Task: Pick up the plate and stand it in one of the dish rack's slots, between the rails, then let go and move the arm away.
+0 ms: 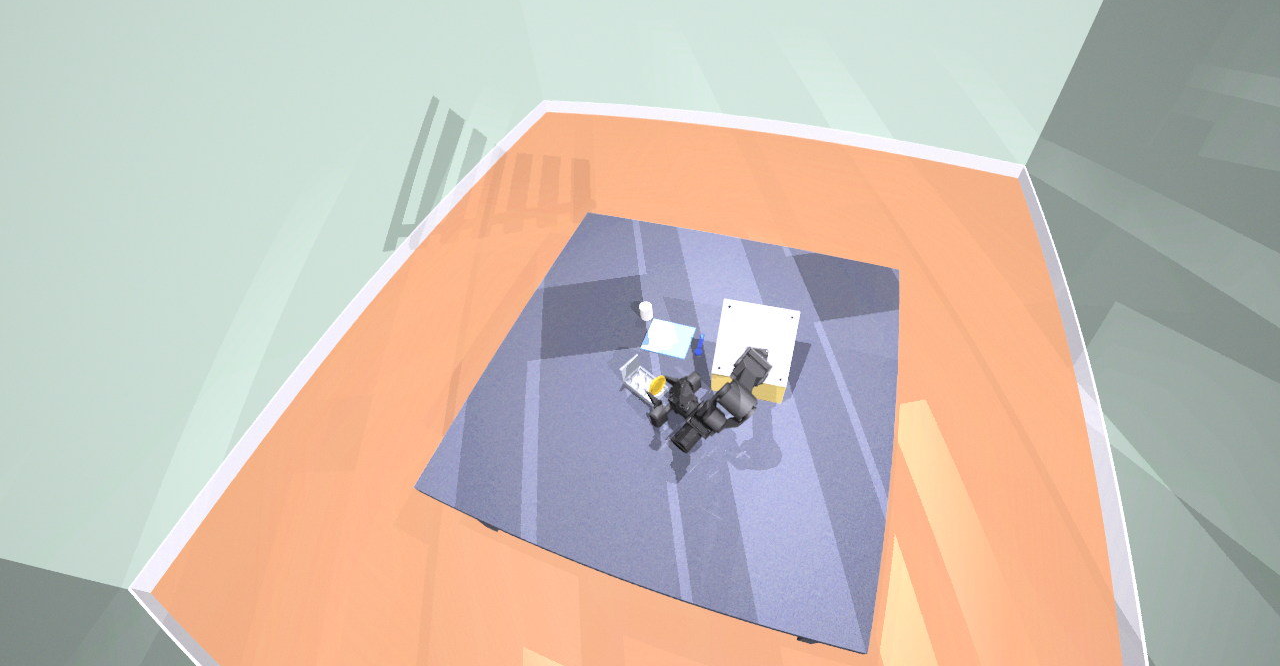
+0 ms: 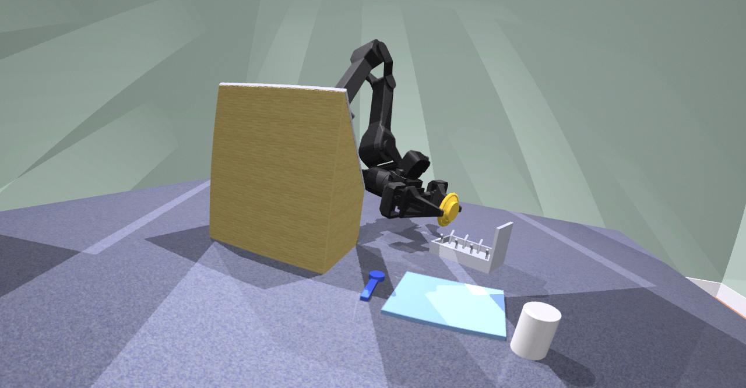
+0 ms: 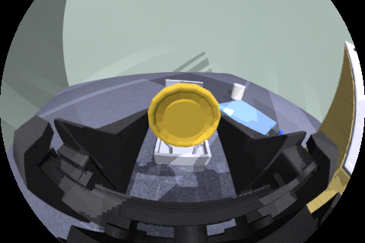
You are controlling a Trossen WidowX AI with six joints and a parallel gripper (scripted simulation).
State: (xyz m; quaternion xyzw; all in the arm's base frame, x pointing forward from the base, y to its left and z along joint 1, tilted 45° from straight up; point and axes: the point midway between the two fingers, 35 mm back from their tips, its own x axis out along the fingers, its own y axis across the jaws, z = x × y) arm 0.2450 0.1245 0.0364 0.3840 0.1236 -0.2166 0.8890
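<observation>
My gripper tip is now 40 mm short of the grey dish rack, 30 mm to the left of it and 50 mm above it. Round my gripper tip: yellow plate 10 mm behind; then pale blue flat board 20 mm ahead, 220 mm to the right, 70 mm below; then blue spoon 90 mm behind, 210 mm to the right, 70 mm below.
</observation>
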